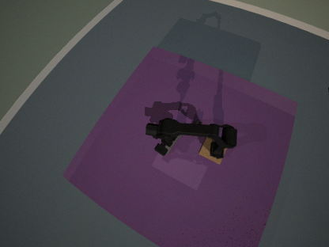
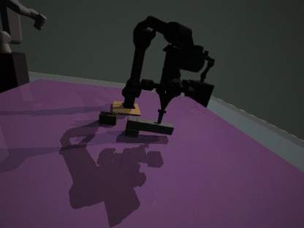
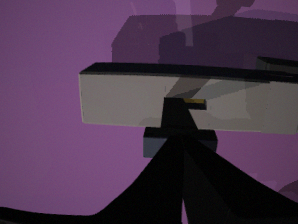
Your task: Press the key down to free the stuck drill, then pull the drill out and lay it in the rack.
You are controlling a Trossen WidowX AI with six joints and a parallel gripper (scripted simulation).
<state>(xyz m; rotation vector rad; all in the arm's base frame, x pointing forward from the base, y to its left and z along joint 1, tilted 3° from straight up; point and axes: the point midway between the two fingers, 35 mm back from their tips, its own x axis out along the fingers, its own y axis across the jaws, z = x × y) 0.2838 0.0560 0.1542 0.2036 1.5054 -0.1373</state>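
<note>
Right now the key is 30 mm below my gripper tip. The rest, counted from my gripper tip: drill (70 mm below, 60 mm to the right, 20 mm behind); block (80 mm below, 40 mm to the right, 10 mm behind); rack (180 mm to the right, 120 mm behind, 100 mm below).
</note>
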